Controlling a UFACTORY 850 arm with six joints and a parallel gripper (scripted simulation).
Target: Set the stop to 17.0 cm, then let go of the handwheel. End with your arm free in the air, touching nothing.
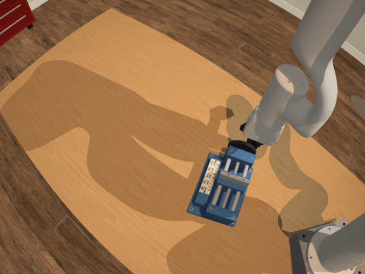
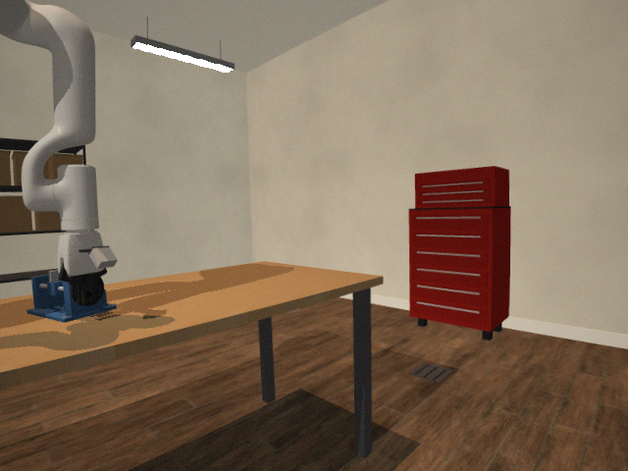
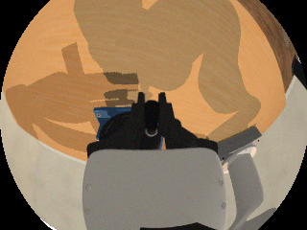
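Right now my hand is 2 cm to the right of the black handwheel. Also, from my hand: grey stop bar (3 cm behind, 15 cm to the left, 2 cm above).
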